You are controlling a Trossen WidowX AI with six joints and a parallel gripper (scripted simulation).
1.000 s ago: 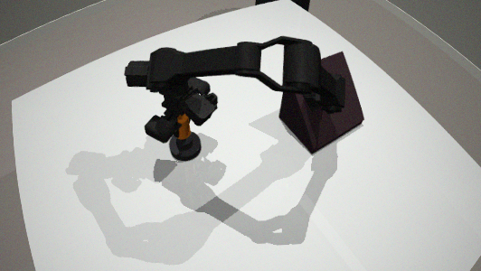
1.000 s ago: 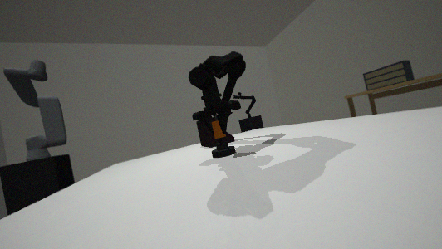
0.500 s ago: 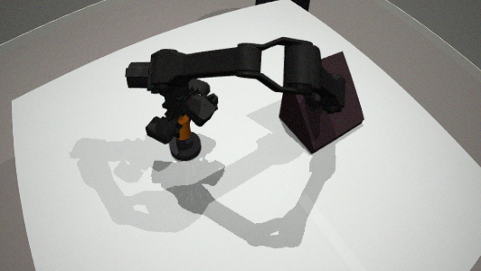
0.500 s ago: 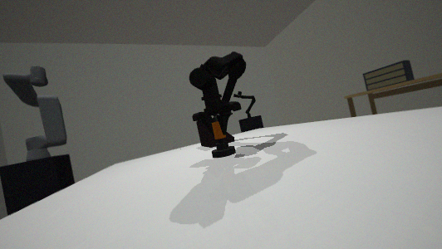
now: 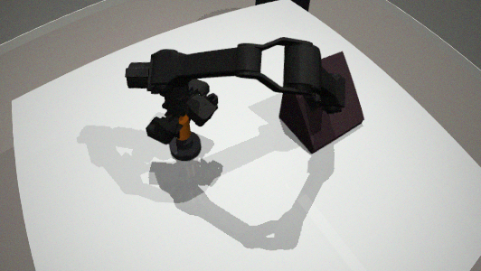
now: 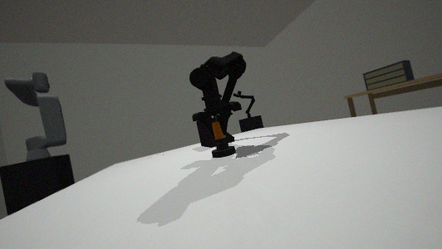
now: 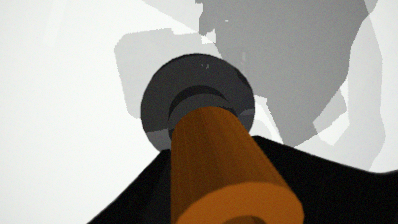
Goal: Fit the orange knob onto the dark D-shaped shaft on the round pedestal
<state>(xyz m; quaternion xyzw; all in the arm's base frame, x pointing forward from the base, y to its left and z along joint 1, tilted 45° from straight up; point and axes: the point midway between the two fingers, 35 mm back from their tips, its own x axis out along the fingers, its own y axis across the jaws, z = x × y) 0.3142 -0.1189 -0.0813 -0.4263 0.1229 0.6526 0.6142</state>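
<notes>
My gripper tip is now 20 mm below the orange knob. The rest, counted from my gripper tip: dark pedestal (40 mm below).
</notes>
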